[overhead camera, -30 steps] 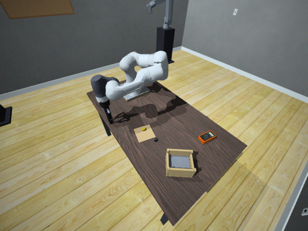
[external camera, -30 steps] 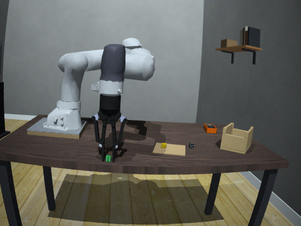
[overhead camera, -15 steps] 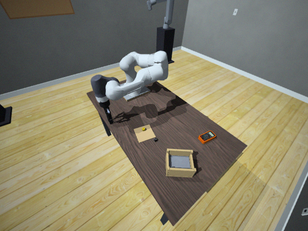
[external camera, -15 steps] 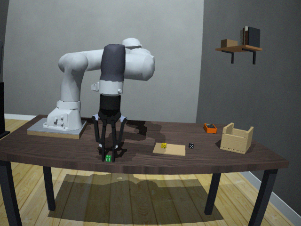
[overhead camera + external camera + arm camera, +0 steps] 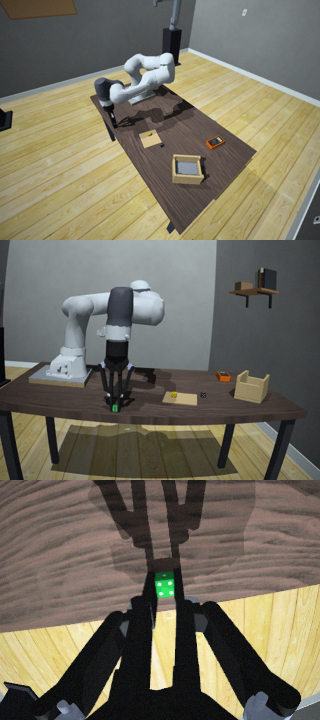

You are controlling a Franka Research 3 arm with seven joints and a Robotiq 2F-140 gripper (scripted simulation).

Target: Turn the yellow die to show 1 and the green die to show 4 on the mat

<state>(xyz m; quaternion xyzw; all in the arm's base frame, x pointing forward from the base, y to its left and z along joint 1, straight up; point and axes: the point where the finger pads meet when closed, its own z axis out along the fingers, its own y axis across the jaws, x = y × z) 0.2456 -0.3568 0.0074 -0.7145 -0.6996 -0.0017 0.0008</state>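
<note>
Right now the tan mat is 260 mm ahead of my hand, 180 mm to the left of it and 30 mm below it. From my hand the other things lie so: yellow die (230 mm ahead, 190 mm to the left, 20 mm below); then black die (370 mm ahead, 210 mm to the left, 30 mm below); then green die (30 mm below).
</note>
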